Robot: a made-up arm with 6 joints. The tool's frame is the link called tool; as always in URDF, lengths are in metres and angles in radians.
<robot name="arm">
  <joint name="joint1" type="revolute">
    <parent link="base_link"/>
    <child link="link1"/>
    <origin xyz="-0.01 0 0.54" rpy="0 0 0"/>
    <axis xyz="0 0 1"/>
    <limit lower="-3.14" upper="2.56"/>
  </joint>
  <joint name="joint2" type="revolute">
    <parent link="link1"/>
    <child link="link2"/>
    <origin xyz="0.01 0 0.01" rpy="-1.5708 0 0"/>
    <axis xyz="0 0 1"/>
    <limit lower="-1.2" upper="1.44"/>
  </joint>
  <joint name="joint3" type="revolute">
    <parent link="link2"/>
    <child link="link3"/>
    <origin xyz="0.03 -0.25 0.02" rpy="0 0 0"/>
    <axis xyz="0 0 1"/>
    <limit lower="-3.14" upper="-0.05"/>
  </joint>
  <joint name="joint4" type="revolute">
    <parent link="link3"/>
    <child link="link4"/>
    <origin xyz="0.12 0.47 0" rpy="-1.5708 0 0"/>
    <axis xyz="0 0 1"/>
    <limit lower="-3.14" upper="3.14"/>
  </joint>
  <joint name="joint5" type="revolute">
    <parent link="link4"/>
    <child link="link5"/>
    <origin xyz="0.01 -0.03 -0.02" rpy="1.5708 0 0"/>
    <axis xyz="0 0 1"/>
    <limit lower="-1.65" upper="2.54"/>
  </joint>
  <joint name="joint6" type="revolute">
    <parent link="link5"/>
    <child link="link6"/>
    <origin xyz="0.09 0.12 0.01" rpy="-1.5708 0 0"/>
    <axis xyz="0 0 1"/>
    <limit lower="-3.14" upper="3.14"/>
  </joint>
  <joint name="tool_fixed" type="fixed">
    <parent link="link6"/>
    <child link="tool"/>
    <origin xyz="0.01 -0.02 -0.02" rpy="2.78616 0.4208 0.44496"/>
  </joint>
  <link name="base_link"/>
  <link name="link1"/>
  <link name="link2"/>
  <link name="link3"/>
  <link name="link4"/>
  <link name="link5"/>
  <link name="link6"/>
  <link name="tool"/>
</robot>
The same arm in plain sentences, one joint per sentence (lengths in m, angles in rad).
The arm has six revolute joints in a row. What follows holds with every joint at zero, and every direction is one of the base frame's.
Joint 1 lies 0.01 m along -x and 0.54 m along +z from the base frame's origin and turns about +z, from -3.14 to 2.56 rad.
Joint 2 lies 0.01 m along +x and 0.01 m along +z from joint 1 and turns about +y, from -1.2 to 1.44 rad.
Joint 3 lies 0.03 m along +x and 0.02 m along +y and 0.25 m along +z from joint 2 and turns about +y, from -3.14 to -0.05 rad.
Joint 4 lies 0.12 m along +x and 0.47 m along -z from joint 3 and turns about -z, from -3.14 to 3.14 rad.
Joint 5 lies 0.01 m along +x and 0.03 m along +y and 0.02 m along +z from joint 4 and turns about +y, from -1.65 to 2.54 rad.
Joint 6 lies 0.09 m along +x and 0.01 m along +y and 0.12 m along -z from joint 5 and turns about -z, from -3.14 to 3.14 rad.
The tool frame, which is the frame that the pose is given for, lies 0.01 m along +x and 0.02 m along +y and 0.02 m along +z from joint 6; its axes are the base frame's turned by roll -0.3554, pitch -0.4208 and yaw -0.445 rad (as in URDF: about the fixed x, then y, then z).

